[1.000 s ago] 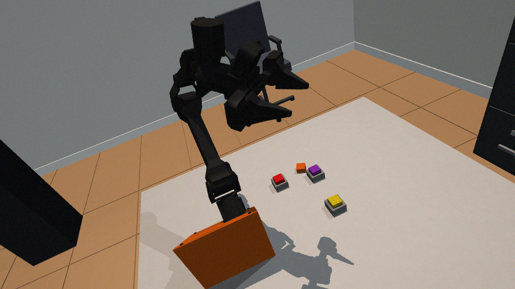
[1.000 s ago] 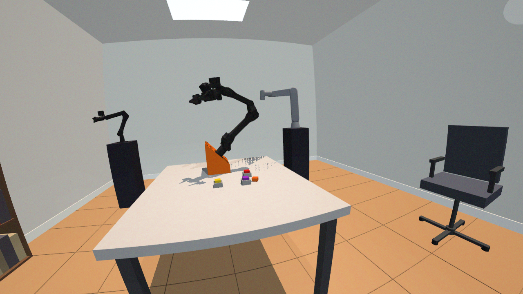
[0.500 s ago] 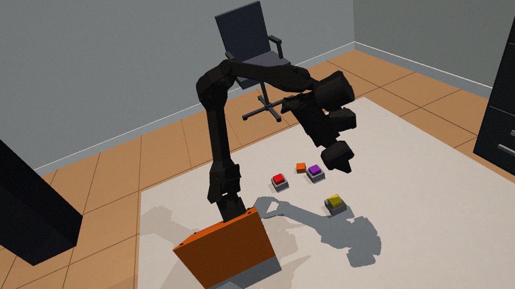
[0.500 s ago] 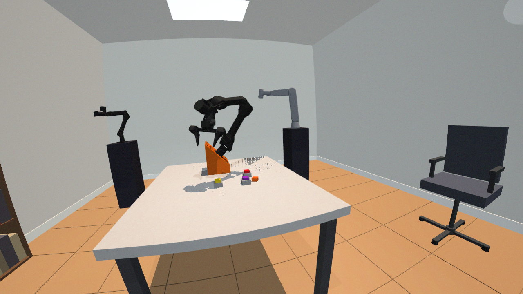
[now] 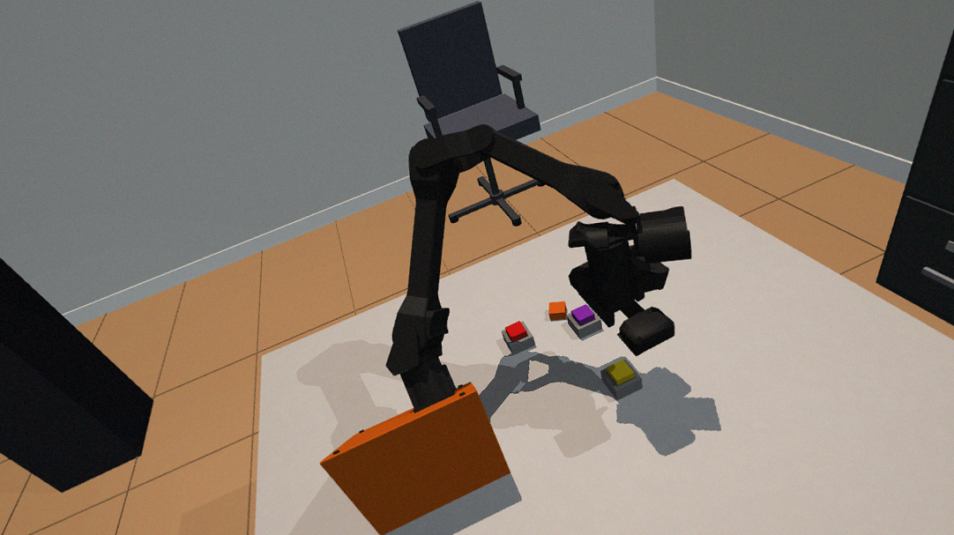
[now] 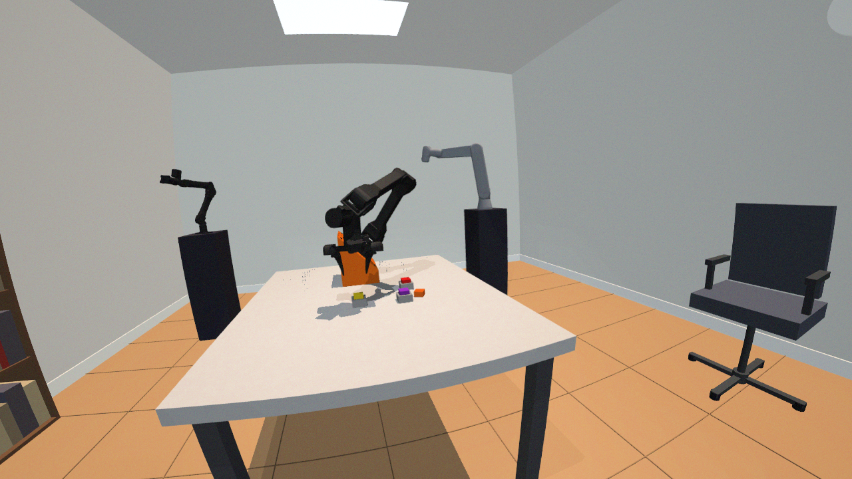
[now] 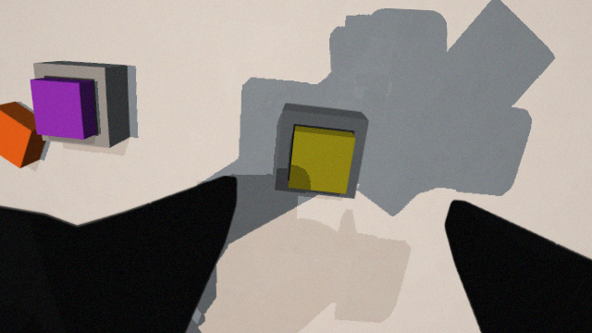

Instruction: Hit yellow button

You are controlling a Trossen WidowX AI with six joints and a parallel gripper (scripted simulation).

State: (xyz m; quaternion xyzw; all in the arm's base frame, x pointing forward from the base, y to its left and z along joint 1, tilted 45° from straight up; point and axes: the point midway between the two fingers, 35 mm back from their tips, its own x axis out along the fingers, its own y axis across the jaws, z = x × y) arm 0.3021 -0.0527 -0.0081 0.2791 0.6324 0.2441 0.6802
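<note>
The yellow button is 80 mm below my gripper tip and 10 mm behind it. Also, from my gripper tip: red button: 190 mm to the left, 120 mm behind, 80 mm below; small orange block: 210 mm to the left, 100 mm below, 20 mm behind; purple button: 150 mm to the left, 80 mm below, 10 mm ahead.
</note>
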